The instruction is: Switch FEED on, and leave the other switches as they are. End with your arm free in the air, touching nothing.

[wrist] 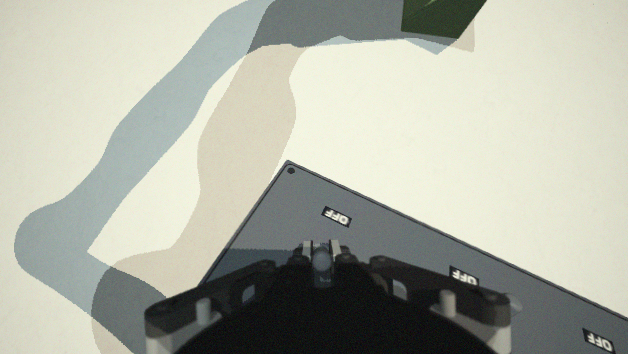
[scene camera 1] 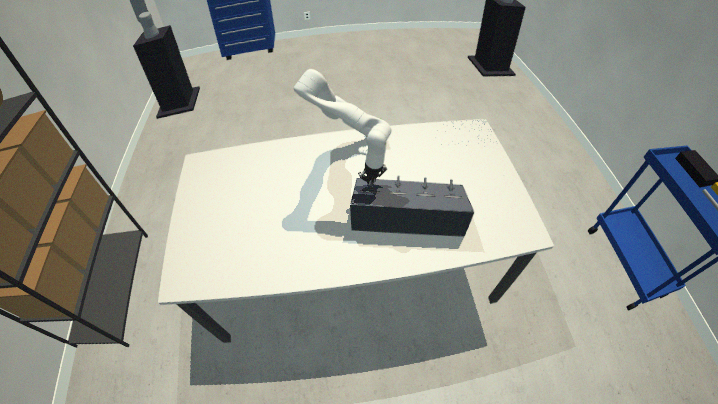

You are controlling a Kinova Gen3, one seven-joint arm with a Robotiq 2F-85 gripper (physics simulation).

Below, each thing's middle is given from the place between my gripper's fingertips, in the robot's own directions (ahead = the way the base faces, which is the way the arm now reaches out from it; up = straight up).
Now: the dark switch box [scene camera 1: 410, 208] 12 cm ahead of my hand, 16 cm to the left of it and 2 cm below it.
